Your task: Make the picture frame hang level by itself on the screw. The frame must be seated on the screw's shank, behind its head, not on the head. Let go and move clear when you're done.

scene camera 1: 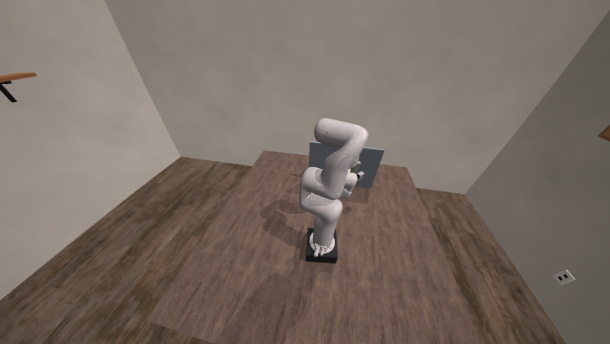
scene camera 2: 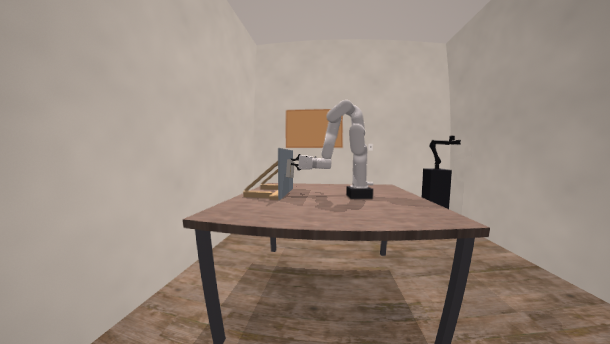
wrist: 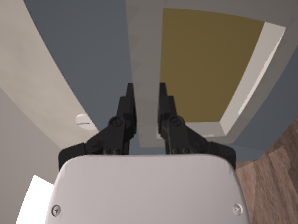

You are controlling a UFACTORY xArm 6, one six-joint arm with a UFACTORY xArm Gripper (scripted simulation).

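Note:
Wrist view: my gripper [wrist: 146, 94], picture frame [wrist: 220, 69].

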